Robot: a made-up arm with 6 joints.
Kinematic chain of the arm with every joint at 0, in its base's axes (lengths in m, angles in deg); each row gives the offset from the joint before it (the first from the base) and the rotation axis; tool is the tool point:
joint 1: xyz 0 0 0.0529 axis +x
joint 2: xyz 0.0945 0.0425 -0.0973 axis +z
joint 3: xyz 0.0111 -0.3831 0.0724 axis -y
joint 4: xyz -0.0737 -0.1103 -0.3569 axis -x
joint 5: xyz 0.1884 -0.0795 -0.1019 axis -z
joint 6: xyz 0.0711 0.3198 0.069 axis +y
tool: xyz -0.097 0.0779 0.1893
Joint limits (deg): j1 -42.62..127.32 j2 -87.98..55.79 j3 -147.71..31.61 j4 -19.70..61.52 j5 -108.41..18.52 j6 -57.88..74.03
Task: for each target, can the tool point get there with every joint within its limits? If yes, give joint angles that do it. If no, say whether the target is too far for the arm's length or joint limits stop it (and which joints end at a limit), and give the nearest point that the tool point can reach.
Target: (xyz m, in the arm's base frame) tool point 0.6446 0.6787 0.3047
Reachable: no: joint limits stop it (at a limit: joint 2, joint 4, joint 5, joint 6) | nearest point 0.5752 0.5833 0.2693 | short by 0.123 m
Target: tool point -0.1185 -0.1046 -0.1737
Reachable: yes | joints -22.52 -43.36 -85.53 -8.63 -8.37 51.41
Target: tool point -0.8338 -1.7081 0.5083
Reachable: no: too far | nearest point -0.3466 -0.8083 0.2401 | short by 1.058 m
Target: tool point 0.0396 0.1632 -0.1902
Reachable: yes | joints 86.98 44.11 -103.16 4.06 -1.82 35.01
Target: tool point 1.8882 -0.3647 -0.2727
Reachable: no: too far | nearest point 0.8035 -0.3513 -0.2607 | short by 1.085 m
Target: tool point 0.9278 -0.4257 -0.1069
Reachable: no: joint limits stop it (at a limit: joint 2, joint 3, joint 5, joint 6) | nearest point 0.8035 -0.4281 -0.1078 | short by 0.124 m
